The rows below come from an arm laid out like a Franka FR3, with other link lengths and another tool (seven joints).
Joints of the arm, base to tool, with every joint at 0 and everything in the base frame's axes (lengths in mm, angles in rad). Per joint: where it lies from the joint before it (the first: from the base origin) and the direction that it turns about. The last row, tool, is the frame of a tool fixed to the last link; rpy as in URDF.
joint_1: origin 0.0 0.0 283.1 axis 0 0 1
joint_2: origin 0.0 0.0 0.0 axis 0 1 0
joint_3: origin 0.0 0.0 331.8 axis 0 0 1
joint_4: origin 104.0 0.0 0.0 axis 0 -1 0
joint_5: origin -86.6 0.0 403.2 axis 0 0 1
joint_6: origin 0.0 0.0 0.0 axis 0 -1 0
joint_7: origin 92.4 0.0 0.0 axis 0 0 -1
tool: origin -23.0 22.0 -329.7 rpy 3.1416 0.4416 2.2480
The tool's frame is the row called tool.
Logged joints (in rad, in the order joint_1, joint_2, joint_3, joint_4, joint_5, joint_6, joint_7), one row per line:
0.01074, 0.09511, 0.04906, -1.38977, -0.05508, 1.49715, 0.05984
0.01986, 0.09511, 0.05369, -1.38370, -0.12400, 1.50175, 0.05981
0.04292, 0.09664, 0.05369, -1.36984, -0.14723, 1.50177, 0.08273
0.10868, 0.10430, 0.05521, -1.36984, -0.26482, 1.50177, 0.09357
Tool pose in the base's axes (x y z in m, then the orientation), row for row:
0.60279, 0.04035, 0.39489, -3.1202, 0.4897, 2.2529
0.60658, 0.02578, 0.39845, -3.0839, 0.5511, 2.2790
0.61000, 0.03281, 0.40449, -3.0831, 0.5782, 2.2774
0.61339, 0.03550, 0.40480, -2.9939, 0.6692, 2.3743
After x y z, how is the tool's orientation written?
As angles about the fixed x, y, z axes (roll, pitch, yaw), in radians.
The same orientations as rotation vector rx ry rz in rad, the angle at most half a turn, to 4 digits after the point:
1.1633, 2.4266, -0.3150
1.1227, 2.3881, -0.3811
1.1147, 2.3629, -0.3948
1.0068, 2.3205, -0.5026

